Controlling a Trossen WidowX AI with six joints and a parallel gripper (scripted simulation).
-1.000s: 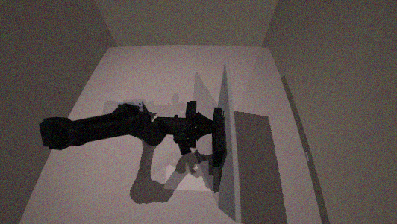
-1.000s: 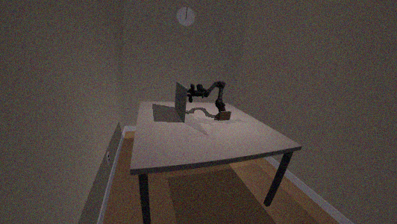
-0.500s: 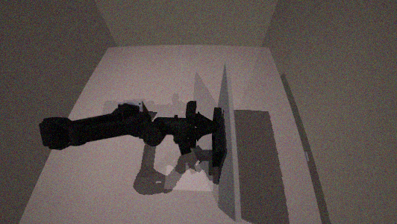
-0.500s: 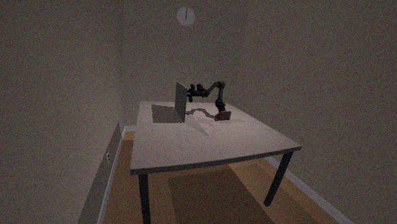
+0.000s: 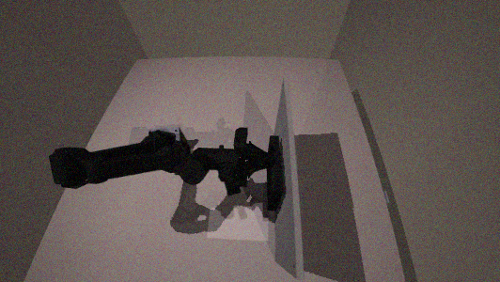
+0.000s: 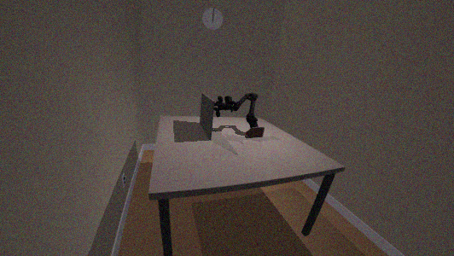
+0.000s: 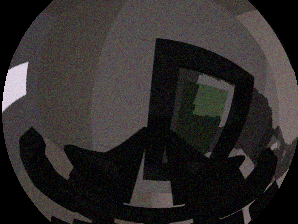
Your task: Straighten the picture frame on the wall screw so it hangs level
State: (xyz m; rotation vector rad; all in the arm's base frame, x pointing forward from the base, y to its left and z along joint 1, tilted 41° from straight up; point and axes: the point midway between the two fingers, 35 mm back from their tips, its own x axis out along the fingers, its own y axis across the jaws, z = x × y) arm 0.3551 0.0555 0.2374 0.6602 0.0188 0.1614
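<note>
Right now my gripper tip is 50 mm above the picture frame, 10 mm to the left of it and 10 mm short of it. The rest, counted from my gripper tip: wall panel 70 mm below, 20 mm ahead, 10 mm to the right.
</note>
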